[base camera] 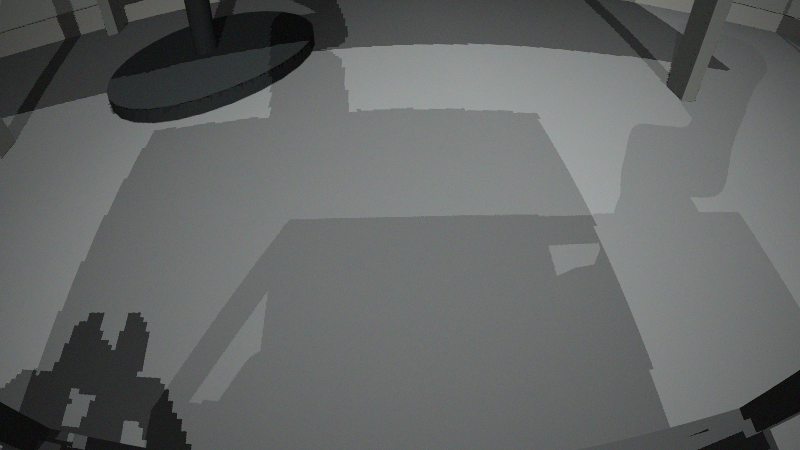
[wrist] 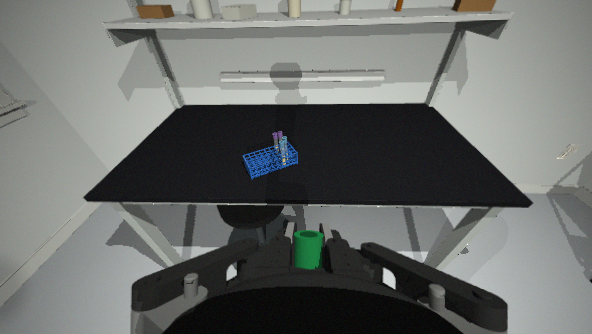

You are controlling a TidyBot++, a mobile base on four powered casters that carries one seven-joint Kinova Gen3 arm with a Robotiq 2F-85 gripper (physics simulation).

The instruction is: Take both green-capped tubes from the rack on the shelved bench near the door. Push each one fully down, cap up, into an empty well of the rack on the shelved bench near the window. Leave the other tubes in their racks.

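Frame: origin at the arm's base, x ahead, y left, z up, level; centimetres.
Seen in the pictures: gripper, fingertip midpoint: (wrist: 307, 235).
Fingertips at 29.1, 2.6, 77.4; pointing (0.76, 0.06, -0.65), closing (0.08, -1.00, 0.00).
Pixels of each thing's middle, then the offset from my fingertips to it, as dx, dy, dz. "pt": a spot on its surface instead. Level surfaces: height alone.
- green-capped tube, body centre: (wrist: 306, 322) -5.4, -0.4, -1.1
- blue rack, body centre: (wrist: 270, 159) +54.9, +19.1, -38.0
- black-topped shelved bench, surface height: dz -40.8
- bench leg, surface spot: (base camera: 699, 50) pt +47.3, -62.5, -105.3
My gripper (wrist: 307, 235) is shut on a green-capped tube (wrist: 308, 250), whose cap shows between the fingers at the bottom middle of the wrist view; the tube's lower part is hidden. Beyond the gripper and apart from it, a blue rack (wrist: 260, 162) stands on the black-topped shelved bench (wrist: 390, 160), left of its middle. Two purple-capped tubes (wrist: 277, 136) and two light-blue-capped tubes (wrist: 283, 142) stand at the rack's right end. Wells at its left and middle look empty. The gripper does not show in the base camera view.
A shelf (wrist: 310, 21) with boxes and bottles runs above the bench. A dark stool (wrist: 250, 215) (base camera: 212, 83) stands under the bench's front edge. A bench leg (base camera: 699, 50) rises at the upper right of the base view, and a window sill (wrist: 12, 112) shows at the left.
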